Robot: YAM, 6 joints.
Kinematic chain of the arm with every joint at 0, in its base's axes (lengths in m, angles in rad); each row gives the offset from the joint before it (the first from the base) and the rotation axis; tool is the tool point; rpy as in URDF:
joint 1: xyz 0 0 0.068 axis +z
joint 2: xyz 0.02 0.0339 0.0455 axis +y
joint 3: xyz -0.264 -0.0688 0 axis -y
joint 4: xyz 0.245 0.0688 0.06 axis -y
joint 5: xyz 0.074 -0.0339 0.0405 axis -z
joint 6: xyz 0.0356 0 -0.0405 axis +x
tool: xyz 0 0 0 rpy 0 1.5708 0
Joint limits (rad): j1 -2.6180..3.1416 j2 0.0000..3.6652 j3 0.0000..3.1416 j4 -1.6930..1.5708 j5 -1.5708..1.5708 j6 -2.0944..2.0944
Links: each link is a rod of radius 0.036 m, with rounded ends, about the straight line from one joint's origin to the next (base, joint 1, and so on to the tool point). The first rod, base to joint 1, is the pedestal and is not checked.
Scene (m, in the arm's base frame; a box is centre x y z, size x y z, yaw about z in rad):
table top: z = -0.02
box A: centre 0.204 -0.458 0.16 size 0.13 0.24 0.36 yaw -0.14
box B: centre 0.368 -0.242 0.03 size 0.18 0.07 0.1 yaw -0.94
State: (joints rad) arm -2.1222 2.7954 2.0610 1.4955 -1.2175 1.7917
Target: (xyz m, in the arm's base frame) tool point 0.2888 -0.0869 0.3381
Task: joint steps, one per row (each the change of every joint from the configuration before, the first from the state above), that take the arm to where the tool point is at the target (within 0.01 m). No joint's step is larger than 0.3 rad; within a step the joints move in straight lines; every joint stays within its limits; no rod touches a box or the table.
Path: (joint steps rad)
1: 0.0925 -0.2901 -0.0611 0.0188 -0.0883 0.0757
2: 0.0925 -0.2900 -0.0610 0.0189 -0.0884 0.0756
3: 0.0925 -0.2901 -0.0611 0.0188 -0.0883 0.0757
4: 0.0925 -0.2900 -0.0610 0.0188 -0.0883 0.0757
5: 0.2683 -0.0115 -0.1777 0.0000 0.0141 -0.0605
6: 0.2684 -0.0115 -0.1777 0.0000 0.0141 -0.0606
7: 0.2684 -0.0115 -0.1777 0.0000 0.0141 -0.0605
8: 0.2684 -0.0115 -0.1776 0.0000 0.0141 -0.0606
9: 0.2684 -0.0115 -0.1777 0.0000 0.0141 -0.0605

